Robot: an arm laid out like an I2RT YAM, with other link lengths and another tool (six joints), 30 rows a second.
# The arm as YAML. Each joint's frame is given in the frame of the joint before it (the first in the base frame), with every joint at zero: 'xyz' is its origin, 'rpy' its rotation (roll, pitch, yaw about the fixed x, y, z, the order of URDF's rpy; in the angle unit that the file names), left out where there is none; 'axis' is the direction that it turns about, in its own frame. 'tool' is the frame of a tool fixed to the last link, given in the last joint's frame.
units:
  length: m
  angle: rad
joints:
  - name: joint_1
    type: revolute
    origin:
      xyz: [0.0, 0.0, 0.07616]
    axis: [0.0, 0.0, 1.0]
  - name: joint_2
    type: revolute
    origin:
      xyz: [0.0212, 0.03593, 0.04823]
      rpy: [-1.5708, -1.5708, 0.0]
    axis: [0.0, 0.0, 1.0]
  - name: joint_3
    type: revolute
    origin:
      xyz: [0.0, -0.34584, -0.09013]
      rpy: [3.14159, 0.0, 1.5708]
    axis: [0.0, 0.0, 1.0]
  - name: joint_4
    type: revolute
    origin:
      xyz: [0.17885, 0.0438, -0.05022]
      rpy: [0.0, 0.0, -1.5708]
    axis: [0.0, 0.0, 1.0]
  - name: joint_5
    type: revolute
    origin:
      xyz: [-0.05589, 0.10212, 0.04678]
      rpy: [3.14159, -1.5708, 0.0]
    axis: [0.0, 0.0, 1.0]
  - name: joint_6
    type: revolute
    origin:
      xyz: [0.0, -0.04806, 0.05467]
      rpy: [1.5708, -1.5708, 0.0]
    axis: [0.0, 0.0, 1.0]
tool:
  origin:
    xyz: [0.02, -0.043, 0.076]
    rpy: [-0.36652, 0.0, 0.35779]
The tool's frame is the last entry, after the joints.
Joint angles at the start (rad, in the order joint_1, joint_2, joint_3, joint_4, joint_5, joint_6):
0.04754 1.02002 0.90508 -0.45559 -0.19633 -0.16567
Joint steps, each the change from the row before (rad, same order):
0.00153 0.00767 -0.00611 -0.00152 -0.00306 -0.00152
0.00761 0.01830 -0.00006 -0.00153 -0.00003 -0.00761
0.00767 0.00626 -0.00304 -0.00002 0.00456 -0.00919
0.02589 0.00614 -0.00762 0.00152 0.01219 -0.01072
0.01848 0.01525 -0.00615 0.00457 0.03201 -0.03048
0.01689 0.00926 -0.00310 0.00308 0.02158 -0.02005
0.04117 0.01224 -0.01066 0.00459 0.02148 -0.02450
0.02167 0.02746 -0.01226 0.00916 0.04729 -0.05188
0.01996 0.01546 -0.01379 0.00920 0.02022 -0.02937
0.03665 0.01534 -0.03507 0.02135 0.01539 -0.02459
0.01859 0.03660 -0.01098 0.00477 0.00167 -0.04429
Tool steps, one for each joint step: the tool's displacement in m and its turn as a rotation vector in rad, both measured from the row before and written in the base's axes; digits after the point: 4 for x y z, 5 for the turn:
0.0006 0.0007 -0.0040 -0.00030 0.01500 0.00491
0.0037 0.0017 -0.0036 -0.00712 0.01803 0.01182
0.0014 0.0010 -0.0020 -0.01043 0.00690 0.00910
0.0019 0.0041 -0.0032 -0.01640 0.00899 0.02210
0.0041 0.0000 -0.0029 -0.04415 0.00742 0.01057
0.0029 0.0011 -0.0013 -0.02942 0.00307 0.01169
0.0038 0.0068 -0.0042 -0.03430 0.01053 0.03920
0.0062 -0.0004 -0.0054 -0.07349 0.01342 0.01790
0.0032 0.0026 -0.0049 -0.03838 0.01123 0.02383
0.0018 0.0070 -0.0106 -0.03417 0.02112 0.04176
0.0057 0.0056 -0.0092 -0.04232 0.03213 0.04830

